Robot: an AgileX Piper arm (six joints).
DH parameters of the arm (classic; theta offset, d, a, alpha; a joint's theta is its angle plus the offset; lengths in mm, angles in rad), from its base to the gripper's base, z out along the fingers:
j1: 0 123 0 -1.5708
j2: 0.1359 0 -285.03 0
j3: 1.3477 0 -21.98 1.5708
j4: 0 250.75 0 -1.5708
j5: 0 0 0 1.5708
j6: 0 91 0 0
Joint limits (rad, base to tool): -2.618..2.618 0..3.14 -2.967..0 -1.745..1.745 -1.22..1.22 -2.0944..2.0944
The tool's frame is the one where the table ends.
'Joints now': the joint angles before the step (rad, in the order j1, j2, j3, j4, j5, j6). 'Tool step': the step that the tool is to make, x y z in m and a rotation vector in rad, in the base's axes. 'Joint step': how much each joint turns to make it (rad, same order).
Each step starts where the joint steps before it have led.
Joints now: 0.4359, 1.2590, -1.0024, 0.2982, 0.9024, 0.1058
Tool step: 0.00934, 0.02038, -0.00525, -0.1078, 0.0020, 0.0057
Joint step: 0.0984, 0.0793, -0.0608, -0.1647, 0.0097, 0.1430
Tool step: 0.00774, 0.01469, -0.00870, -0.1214, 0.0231, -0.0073
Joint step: 0.0681, 0.0778, -0.0524, -0.1429, 0.0538, 0.1179
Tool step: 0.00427, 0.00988, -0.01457, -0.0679, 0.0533, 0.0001
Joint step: 0.0304, 0.0634, -0.0159, -0.0394, 0.0363, 0.0410
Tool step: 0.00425, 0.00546, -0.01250, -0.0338, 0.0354, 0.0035
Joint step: 0.0087, 0.0455, -0.0033, -0.0084, 0.0067, 0.0075
